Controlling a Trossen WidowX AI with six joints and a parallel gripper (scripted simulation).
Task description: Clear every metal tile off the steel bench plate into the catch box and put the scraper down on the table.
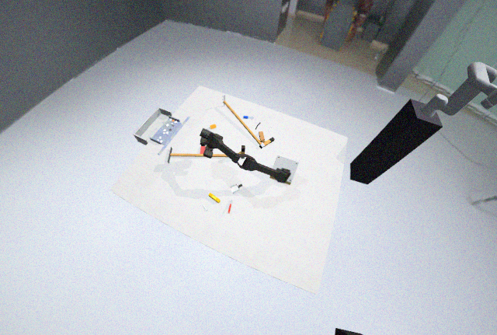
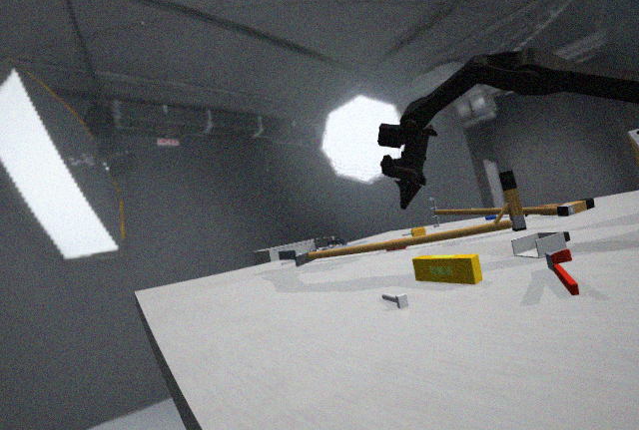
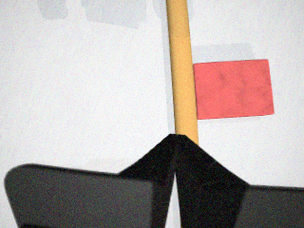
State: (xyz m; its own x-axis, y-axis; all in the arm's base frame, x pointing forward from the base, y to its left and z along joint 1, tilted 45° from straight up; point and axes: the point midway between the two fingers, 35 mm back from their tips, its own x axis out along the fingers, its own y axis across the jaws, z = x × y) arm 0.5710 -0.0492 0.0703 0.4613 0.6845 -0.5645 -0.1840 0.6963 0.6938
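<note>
Right now the long scraper is 4 cm below my gripper tip, 2 cm ahead of it and 1 cm to the right of it. Also, from my gripper tip: orange piece (29 cm to the right, 9 cm below, 9 cm ahead); then yellow block (30 cm to the left, 17 cm behind, 8 cm below); then red block (10 cm below, 6 cm ahead, 5 cm to the right).
</note>
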